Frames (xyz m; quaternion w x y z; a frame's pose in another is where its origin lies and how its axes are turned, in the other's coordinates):
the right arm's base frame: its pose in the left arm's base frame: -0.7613 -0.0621 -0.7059 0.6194 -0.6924 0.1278 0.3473
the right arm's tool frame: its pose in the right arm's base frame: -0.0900 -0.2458 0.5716 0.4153 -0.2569 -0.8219 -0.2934
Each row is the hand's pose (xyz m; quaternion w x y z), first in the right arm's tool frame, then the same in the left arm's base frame.
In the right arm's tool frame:
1: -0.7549 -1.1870 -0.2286 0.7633 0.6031 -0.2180 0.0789
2: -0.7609 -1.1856 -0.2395 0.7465 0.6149 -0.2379 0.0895
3: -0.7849 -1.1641 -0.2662 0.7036 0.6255 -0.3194 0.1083
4: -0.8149 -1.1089 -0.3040 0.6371 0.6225 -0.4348 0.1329
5: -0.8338 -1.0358 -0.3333 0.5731 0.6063 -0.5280 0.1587
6: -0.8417 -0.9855 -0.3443 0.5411 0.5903 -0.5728 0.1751
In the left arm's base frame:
1: -0.1105 -0.1331 0.5746 0.1307 0.0850 -0.2775 0.9480
2: -0.0989 -0.1285 0.5742 0.1074 0.0950 -0.2619 0.9544
3: -0.0638 -0.1178 0.5540 0.0256 0.1385 -0.2434 0.9596
4: -0.0179 -0.0931 0.5025 0.0943 -0.1975 0.2235 -0.9498
5: 0.0137 -0.0626 0.4344 0.2001 -0.2389 0.2063 -0.9275
6: 0.0256 -0.0452 0.3868 0.2553 -0.2537 0.2010 -0.9111

